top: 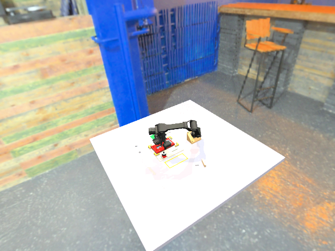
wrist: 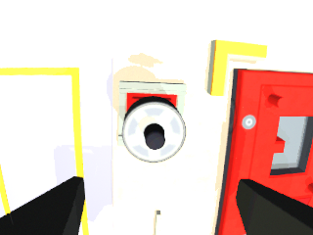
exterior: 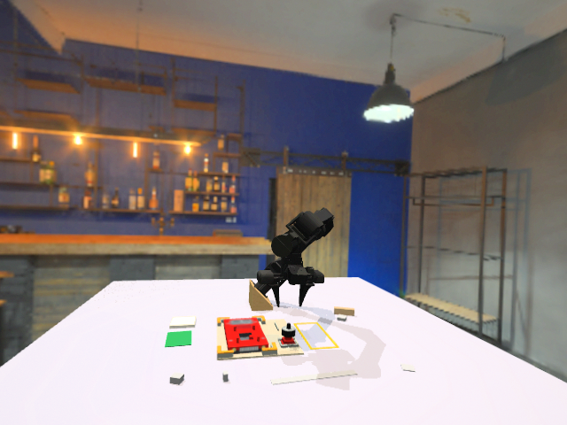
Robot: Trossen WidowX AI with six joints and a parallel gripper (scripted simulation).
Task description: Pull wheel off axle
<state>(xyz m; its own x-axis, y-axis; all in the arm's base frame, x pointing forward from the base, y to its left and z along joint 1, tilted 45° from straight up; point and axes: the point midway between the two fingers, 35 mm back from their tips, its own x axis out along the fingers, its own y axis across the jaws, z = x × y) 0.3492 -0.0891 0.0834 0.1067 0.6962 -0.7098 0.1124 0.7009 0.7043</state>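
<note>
Right now the wheel is 70 mm below my gripper tip. Also, from my gripper tip: axle: 70 mm below; green patch: 290 mm to the right, 120 mm behind, 110 mm below; thin strip: 170 mm ahead, 110 mm below, 10 mm to the left.
</note>
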